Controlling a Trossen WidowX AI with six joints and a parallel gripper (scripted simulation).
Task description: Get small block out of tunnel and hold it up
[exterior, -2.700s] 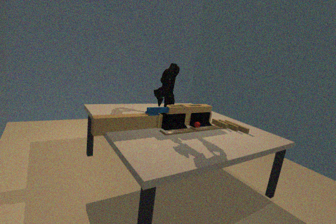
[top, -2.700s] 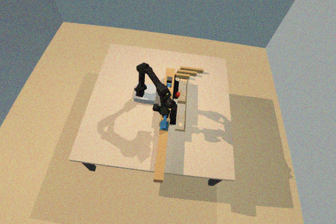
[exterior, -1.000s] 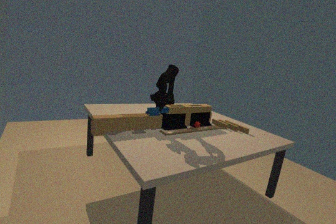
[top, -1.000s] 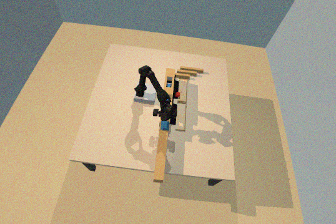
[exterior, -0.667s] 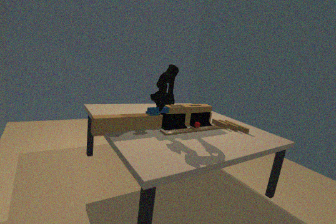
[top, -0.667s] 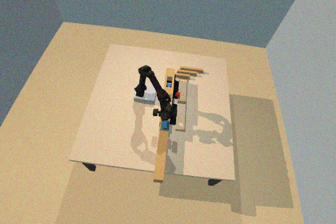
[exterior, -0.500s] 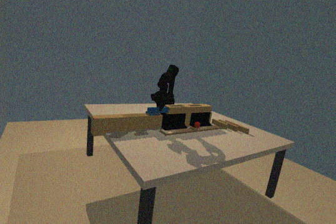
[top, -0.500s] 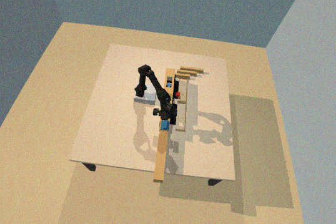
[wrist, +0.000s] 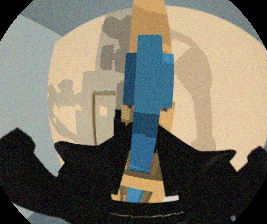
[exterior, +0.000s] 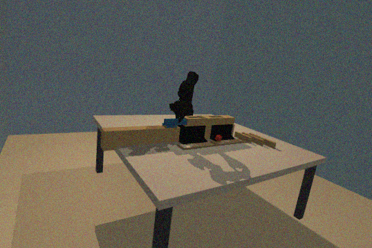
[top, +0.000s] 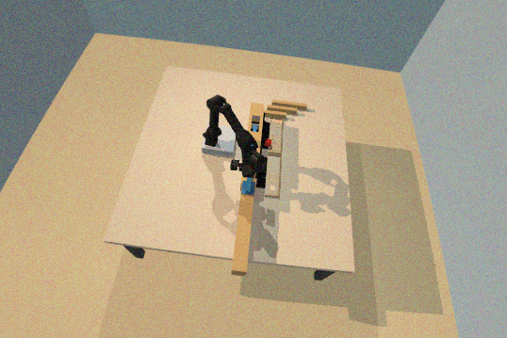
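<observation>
Right now the wooden tunnel is 20 mm ahead of my gripper tip, 40 mm to the left of it and 50 mm below it. Round my gripper tip: small red block 40 mm ahead, 310 mm to the left, 100 mm below.
</observation>
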